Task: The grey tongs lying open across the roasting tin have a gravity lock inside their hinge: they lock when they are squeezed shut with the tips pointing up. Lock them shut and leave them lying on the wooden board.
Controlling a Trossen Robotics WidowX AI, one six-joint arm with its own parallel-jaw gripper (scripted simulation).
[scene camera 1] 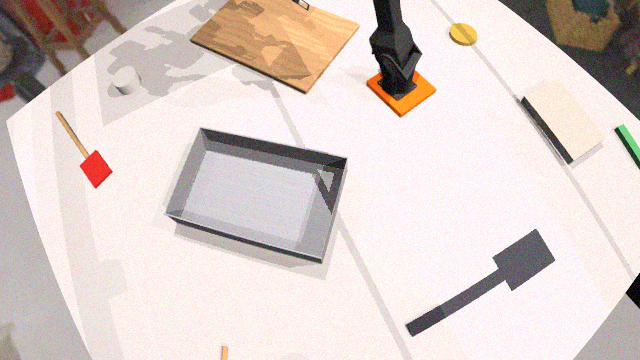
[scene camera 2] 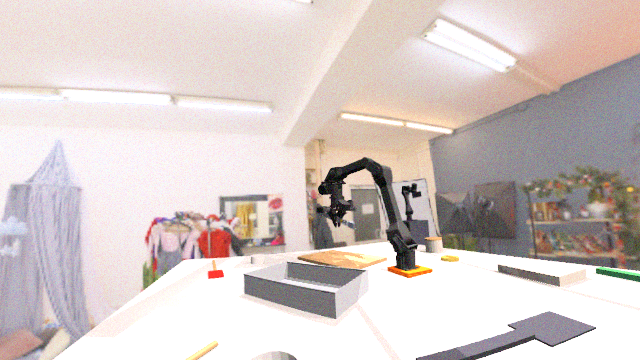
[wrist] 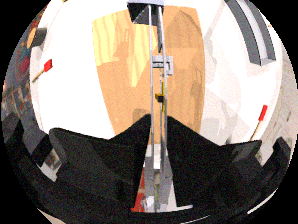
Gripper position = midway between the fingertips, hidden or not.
I see my gripper [wrist: 157,119], a black spatula [scene camera 1: 529,255], a red spatula [scene camera 1: 95,168], a beige block [scene camera 2: 558,275], a wooden board [wrist: 121,49] and a grey roasting tin [scene camera 1: 283,198].
The grey roasting tin shows as well in scene camera 2 [scene camera 2: 328,291]. The wrist view does not show the black spatula: it is out of frame. The wrist view misses the beige block: it is out of frame.
